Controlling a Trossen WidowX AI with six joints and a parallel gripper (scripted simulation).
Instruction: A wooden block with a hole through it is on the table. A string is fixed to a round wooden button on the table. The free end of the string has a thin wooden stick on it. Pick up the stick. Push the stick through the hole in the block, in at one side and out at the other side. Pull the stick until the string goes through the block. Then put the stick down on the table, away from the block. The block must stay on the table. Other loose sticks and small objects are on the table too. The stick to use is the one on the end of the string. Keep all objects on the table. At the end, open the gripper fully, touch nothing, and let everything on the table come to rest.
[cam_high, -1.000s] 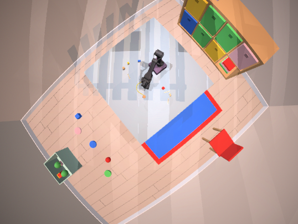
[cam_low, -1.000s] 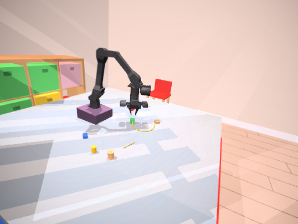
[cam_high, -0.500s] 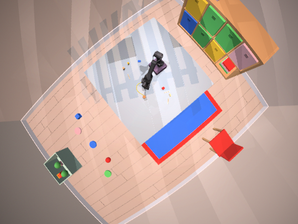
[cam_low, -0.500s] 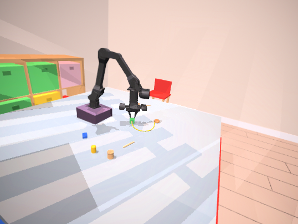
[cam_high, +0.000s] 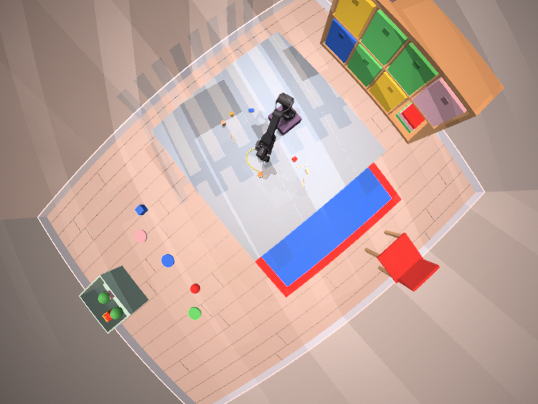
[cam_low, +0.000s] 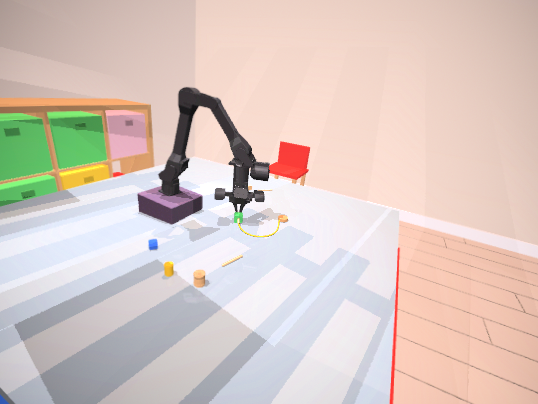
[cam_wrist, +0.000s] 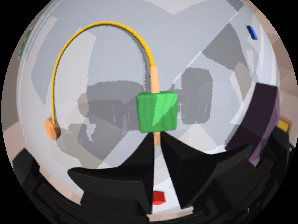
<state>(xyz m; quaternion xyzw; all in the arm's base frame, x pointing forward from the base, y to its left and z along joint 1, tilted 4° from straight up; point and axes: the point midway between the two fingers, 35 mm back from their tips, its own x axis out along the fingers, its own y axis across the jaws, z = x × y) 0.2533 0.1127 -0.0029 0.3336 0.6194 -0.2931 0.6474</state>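
Right now my gripper tip is 2 cm to the left of the green block and 2 cm short of it. From my gripper tip the other things lie so: round wooden button (15 cm ahead, 11 cm to the left, 1 cm below); then red cube (16 cm to the left, 12 cm behind); then tan piece (28 cm to the left, 14 cm behind).
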